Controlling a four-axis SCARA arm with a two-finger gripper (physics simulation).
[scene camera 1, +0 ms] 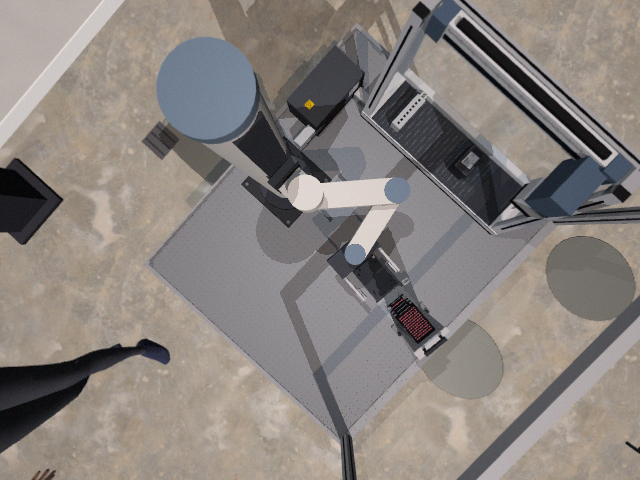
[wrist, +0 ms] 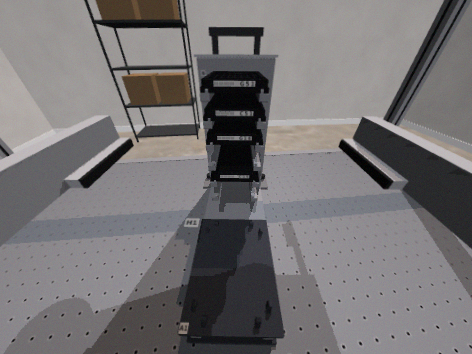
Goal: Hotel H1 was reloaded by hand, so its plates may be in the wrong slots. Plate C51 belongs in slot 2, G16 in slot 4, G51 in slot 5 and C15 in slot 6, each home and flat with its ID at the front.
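Places are measured from the arm's base along level axes (x ahead, y left, z up), in centimetres.
Where they show: gripper, between the fingertips: [scene camera 1: 381,285] [wrist: 236,130].
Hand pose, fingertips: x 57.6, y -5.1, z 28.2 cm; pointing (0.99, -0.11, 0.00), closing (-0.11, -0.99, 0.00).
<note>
Each offset is from my fingertips to the top centre of the thing. "spot": to the spot under its first point. Level surfaces: height alone.
Hotel H1 {spot: dx +25.3, dy +0.9, dz +3.9 cm} [scene camera 1: 437,333] [wrist: 235,62] stands upright beyond the stand. Counting brackets from the bottom, C15 {spot: dx +12.2, dy -1.1, dz -13.0 cm} [wrist: 234,176] seems to be in slot 2, G16 {dx +18.4, dy -1.9, dz -5.6 cm} [wrist: 234,138] in slot 4, C51 {dx +18.4, dy -1.9, dz -2.0 cm} [wrist: 235,113] in slot 5 and G51 {dx +18.4, dy -1.9, dz +1.5 cm} [wrist: 235,84] [scene camera 1: 415,321] in slot 6, at the top. Slots 1 and 3 look empty. All ID labels face the wrist camera and the plates look level; exact seating is too small to tell. My gripper [scene camera 1: 372,273] [wrist: 236,130] is open and empty, its fingers spread wide above the stand, in front of the hotel.
A low dark stand [scene camera 1: 379,281] [wrist: 232,280] with corner pegs and an A1 label lies directly before the hotel. A dark box {spot: dx -69.0, dy +46.2, dz -15.4 cm} [scene camera 1: 328,85] with a yellow sign and a framed conveyor {dz -22.0 cm} [scene camera 1: 429,149] are at the pegboard table's {dz -26.9 cm} [scene camera 1: 217,258] far side. A shelf rack [wrist: 145,22] stands behind.
</note>
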